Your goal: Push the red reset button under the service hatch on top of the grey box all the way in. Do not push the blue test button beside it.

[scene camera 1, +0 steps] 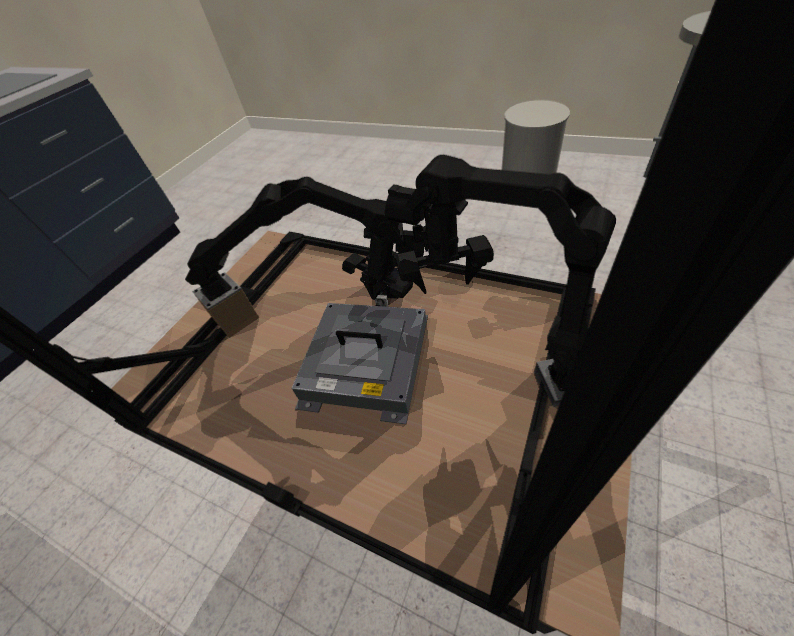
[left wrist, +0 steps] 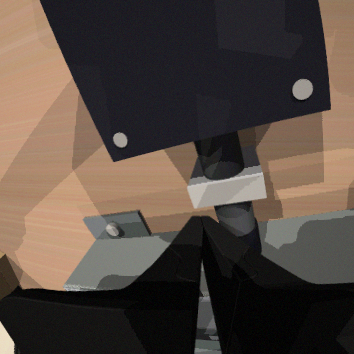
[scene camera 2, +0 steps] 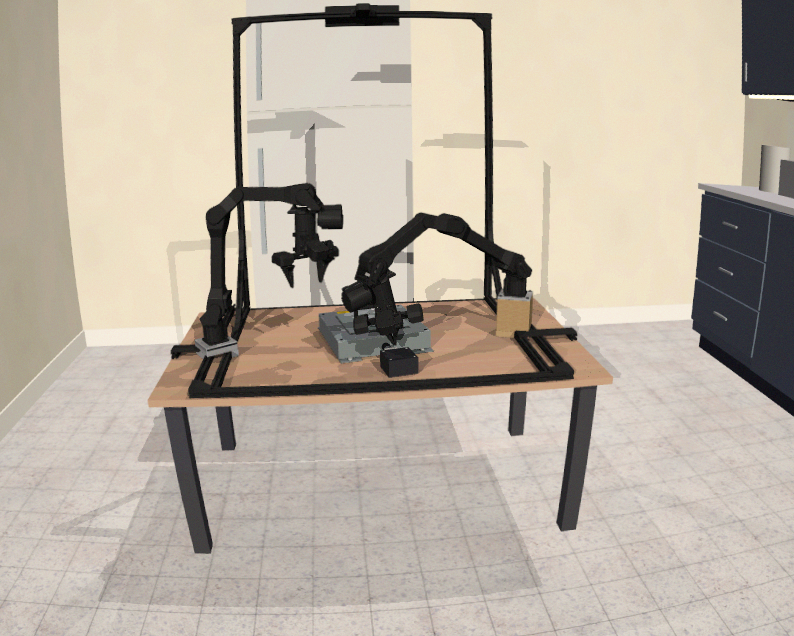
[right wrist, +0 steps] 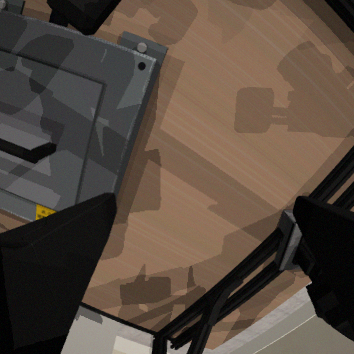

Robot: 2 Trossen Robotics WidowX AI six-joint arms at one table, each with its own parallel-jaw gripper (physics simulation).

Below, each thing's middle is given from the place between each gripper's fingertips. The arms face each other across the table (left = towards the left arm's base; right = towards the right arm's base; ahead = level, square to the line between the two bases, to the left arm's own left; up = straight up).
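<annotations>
As for the service hatch (scene camera 1: pixel 362 347), my left hand is 170 mm past it, 40 mm to the left of it and 40 mm below it. The grey box (scene camera 1: pixel 393 398), measured from that same left hand, is 110 mm behind, 40 mm to the right and 10 mm below.
From my right hand, the hatch is 90 mm behind and 190 mm to the left, and it is 120 mm below. The box is also 190 mm to the left of my right hand, but 40 mm behind it and 180 mm below it.
</annotations>
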